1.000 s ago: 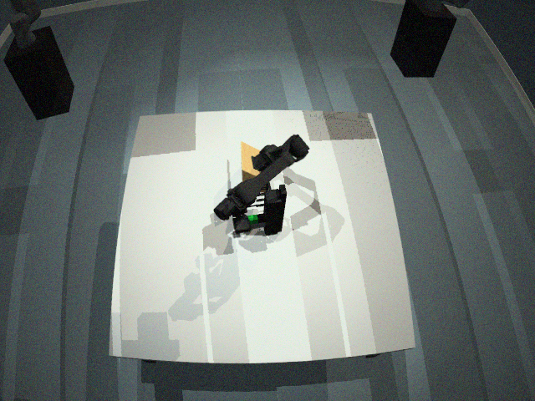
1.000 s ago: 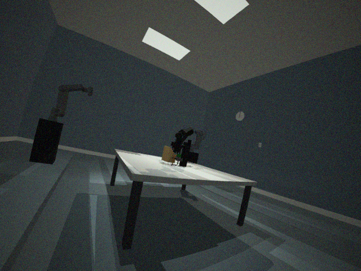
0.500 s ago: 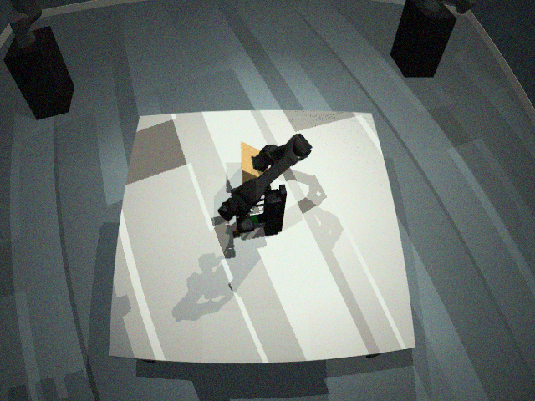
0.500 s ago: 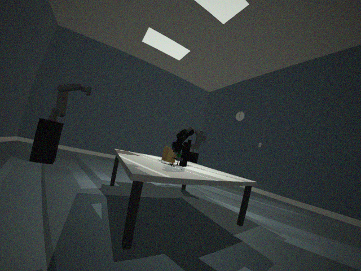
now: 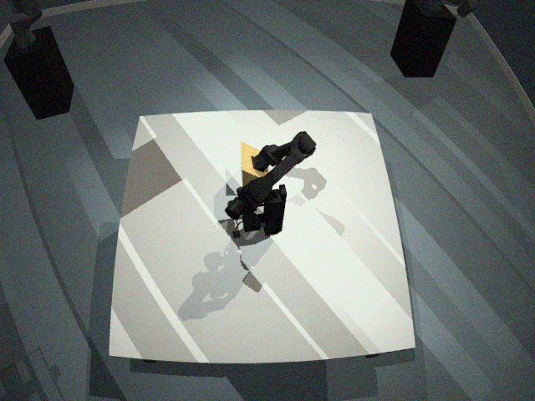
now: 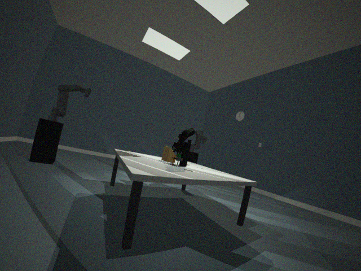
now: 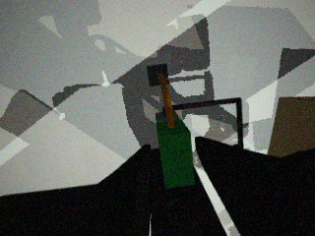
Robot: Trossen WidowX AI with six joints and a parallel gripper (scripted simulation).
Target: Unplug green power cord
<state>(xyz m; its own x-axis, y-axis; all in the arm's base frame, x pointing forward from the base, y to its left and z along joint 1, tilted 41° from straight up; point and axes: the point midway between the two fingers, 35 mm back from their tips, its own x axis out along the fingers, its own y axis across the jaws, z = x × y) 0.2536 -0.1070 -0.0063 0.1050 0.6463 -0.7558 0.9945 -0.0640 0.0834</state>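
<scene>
My gripper tip is 3 cm to the right of the green plug, 1 cm past it and 1 cm above it.
</scene>
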